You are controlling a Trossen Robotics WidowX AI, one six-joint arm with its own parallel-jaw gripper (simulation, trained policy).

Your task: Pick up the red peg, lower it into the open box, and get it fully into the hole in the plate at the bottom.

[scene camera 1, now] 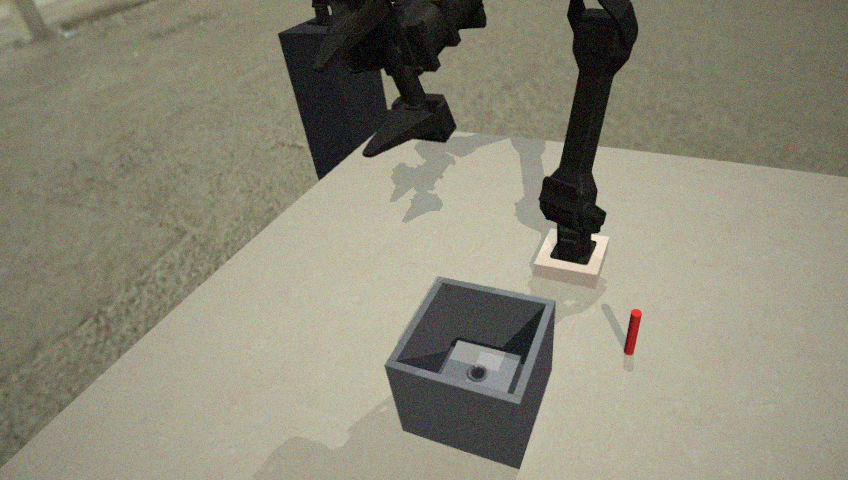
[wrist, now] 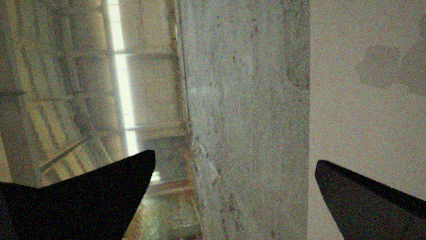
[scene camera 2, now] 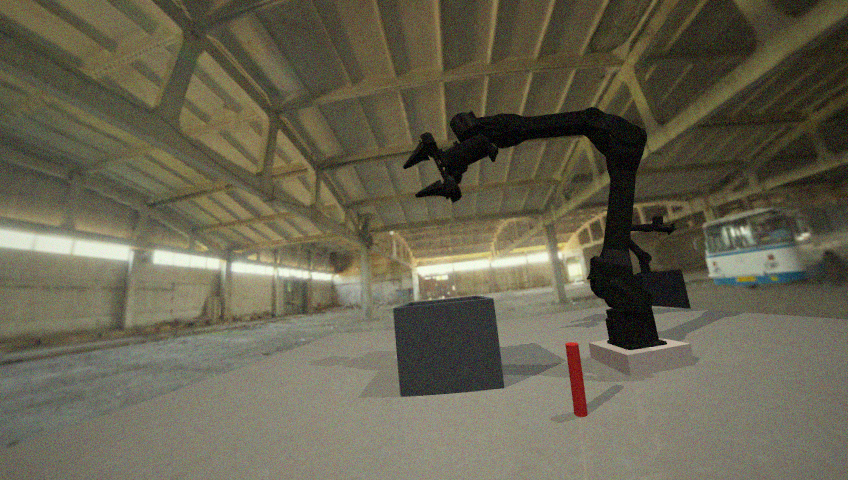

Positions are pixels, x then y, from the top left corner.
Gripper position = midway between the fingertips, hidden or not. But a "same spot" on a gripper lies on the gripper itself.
my gripper: scene camera 1; wrist 234, 162; scene camera 2
pale plate: scene camera 1 491, 368; not seen in the wrist view (out of frame); not seen in scene camera 2 (hidden by a grey box)
same spot on my gripper: [scene camera 1: 344, 31] = [scene camera 2: 411, 155]
